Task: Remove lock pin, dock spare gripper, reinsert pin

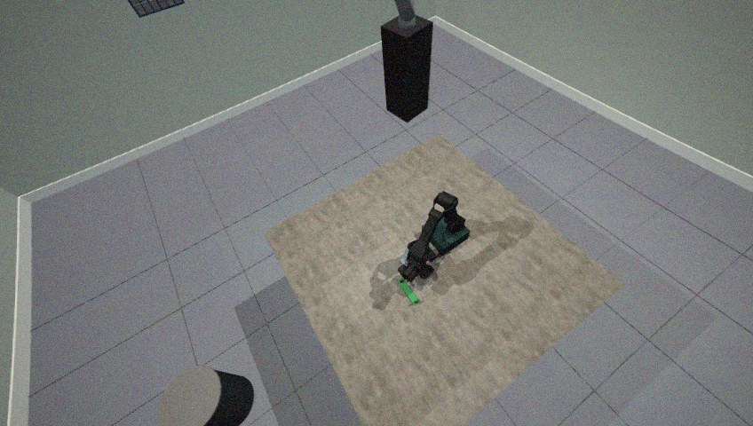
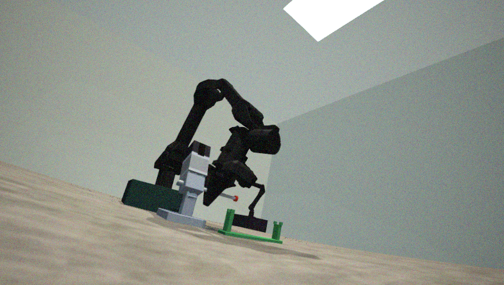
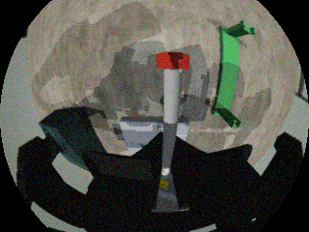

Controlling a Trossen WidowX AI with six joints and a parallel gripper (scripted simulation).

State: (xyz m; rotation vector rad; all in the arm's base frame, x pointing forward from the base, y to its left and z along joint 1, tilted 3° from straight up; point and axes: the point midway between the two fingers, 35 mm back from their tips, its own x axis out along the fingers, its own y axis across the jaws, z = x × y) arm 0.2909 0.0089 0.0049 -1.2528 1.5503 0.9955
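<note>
Right now the socket is 4 cm to the right of my gripper tip and 2 cm behind it. Round my gripper tip: spare gripper (8 cm above, 4 cm to the right, 2 cm behind); rack (11 cm ahead, 6 cm to the left, 2 cm below).
</note>
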